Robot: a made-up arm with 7 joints.
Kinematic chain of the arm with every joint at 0, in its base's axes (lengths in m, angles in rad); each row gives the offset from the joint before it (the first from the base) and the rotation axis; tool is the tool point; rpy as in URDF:
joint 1: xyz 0 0 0.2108 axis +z
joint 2: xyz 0 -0.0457 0.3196 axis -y
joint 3: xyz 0 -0.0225 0.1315 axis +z
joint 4: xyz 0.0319 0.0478 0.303 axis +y
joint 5: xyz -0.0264 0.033 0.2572 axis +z
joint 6: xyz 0 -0.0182 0.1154 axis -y
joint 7: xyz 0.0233 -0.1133 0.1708 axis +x
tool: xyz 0 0 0 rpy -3.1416 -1.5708 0
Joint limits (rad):
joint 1: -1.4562..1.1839
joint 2: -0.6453..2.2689
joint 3: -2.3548..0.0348
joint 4: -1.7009..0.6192
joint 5: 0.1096..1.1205
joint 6: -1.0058..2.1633
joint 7: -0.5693..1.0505
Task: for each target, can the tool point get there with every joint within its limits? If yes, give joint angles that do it. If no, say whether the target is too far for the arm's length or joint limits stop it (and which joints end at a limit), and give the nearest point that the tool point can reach.
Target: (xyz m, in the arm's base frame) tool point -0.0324 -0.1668 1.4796
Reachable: yes | joints -0.5715 0.0898 -1.0514 -0.0643 0.8489 -0.6334 -0.2056
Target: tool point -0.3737 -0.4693 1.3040
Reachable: yes | joints 0.4638 0.8424 -0.6125 0.3851 0.6556 0.1709 -0.0460
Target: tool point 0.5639 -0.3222 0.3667
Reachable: no: joint limits stop it (at a limit: joint 2, joint 3, joint 4, joint 5) | nearest point 0.4585 -0.2620 0.5826 | short by 0.248 m
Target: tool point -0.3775 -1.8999 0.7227
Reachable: no: too far | nearest point -0.1940 -0.9762 0.6292 | short by 0.946 m
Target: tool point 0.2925 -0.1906 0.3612
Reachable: no: joint limits stop it (at a limit: joint 2, joint 3, joint 4, joint 5) | nearest point 0.3296 -0.2148 0.5637 | short by 0.207 m
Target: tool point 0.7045 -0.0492 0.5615
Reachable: no: joint limits stop it (at a limit: joint 2, joint 3, joint 4, joint 5) | nearest point 0.6650 -0.0464 0.6641 | short by 0.110 m
